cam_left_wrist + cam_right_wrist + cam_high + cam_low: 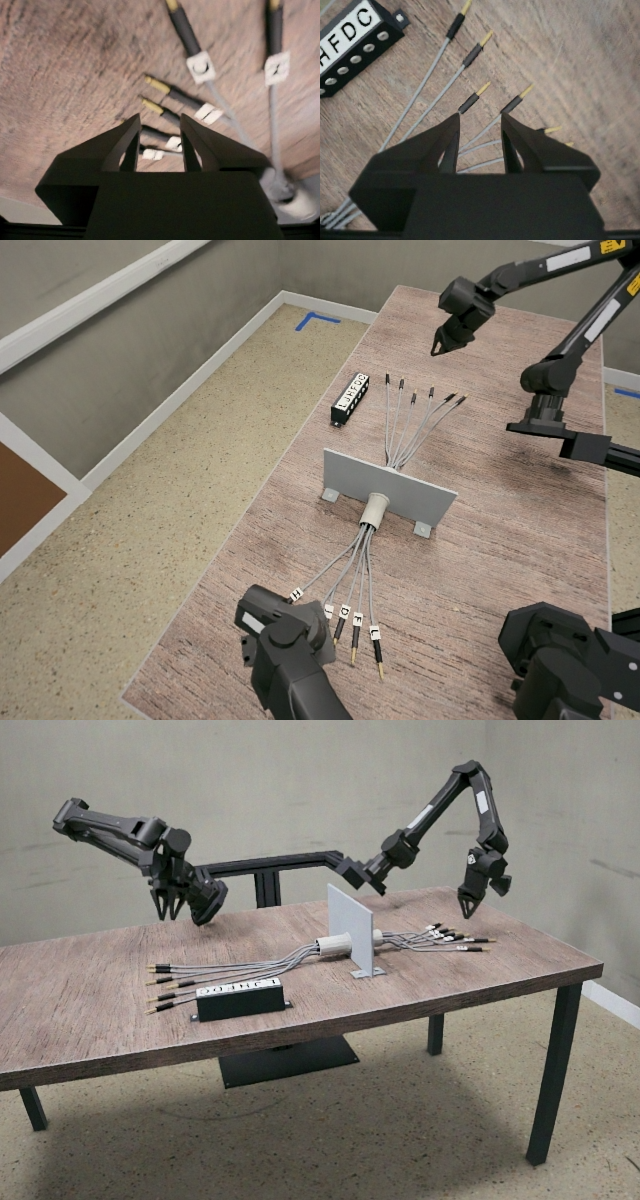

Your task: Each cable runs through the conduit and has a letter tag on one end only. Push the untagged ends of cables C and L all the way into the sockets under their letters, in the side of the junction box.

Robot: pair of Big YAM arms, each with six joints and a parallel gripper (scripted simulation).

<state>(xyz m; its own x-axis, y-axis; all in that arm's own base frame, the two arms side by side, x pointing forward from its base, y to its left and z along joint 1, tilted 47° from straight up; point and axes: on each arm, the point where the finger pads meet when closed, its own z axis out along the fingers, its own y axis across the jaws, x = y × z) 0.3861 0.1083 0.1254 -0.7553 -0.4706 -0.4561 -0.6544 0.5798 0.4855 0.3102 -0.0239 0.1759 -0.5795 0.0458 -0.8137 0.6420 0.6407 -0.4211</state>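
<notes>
My left hand is 130 mm past the tagged plug, 60 mm above it and 20 mm to the left of it. Also, from my left hand: grey upright panel: 370 mm to the right, 40 mm behind, 40 mm above; then black cable plug: 890 mm to the right, 190 mm behind, 70 mm below.
</notes>
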